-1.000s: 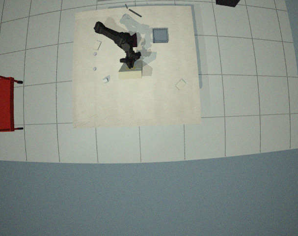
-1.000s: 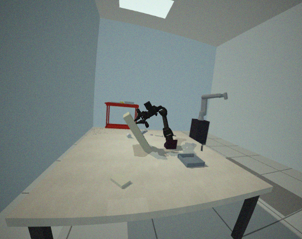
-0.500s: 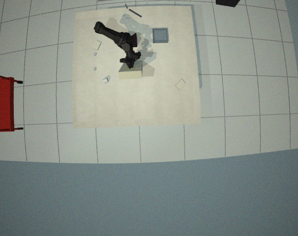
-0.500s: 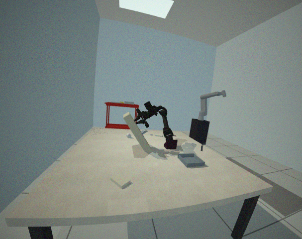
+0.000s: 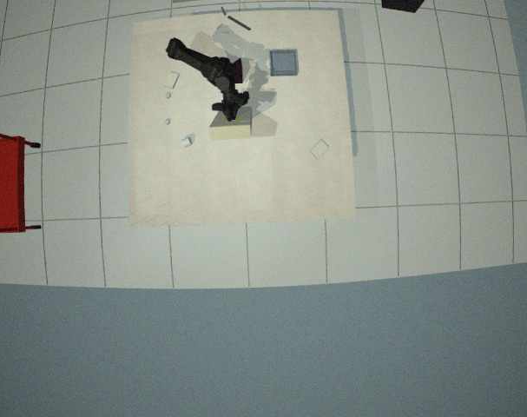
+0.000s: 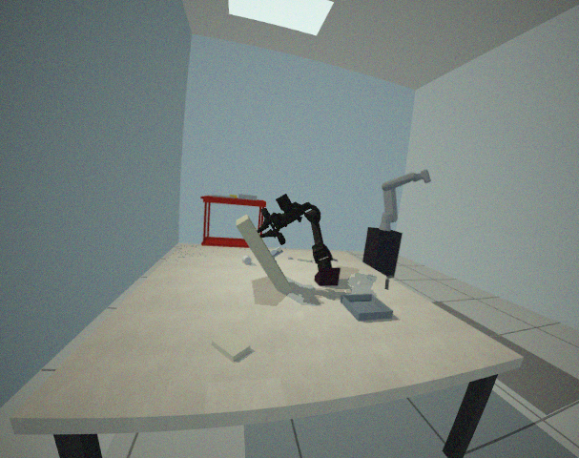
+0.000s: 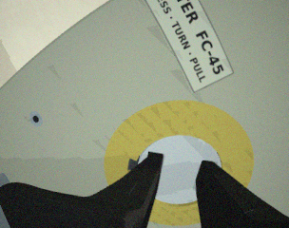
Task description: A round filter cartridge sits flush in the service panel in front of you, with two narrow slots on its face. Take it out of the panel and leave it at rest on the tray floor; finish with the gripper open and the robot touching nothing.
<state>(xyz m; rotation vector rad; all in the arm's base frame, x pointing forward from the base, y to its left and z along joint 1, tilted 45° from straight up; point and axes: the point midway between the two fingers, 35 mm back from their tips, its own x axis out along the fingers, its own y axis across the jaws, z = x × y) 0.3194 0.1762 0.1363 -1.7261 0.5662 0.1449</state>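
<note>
The filter cartridge lies 10 mm ahead of my gripper tip and 10 mm below it. From my gripper tip the other things lie so: service panel 40 mm behind, 10 mm to the right, 80 mm below; grey tray 450 mm behind, 240 mm to the left, 220 mm below.
</note>
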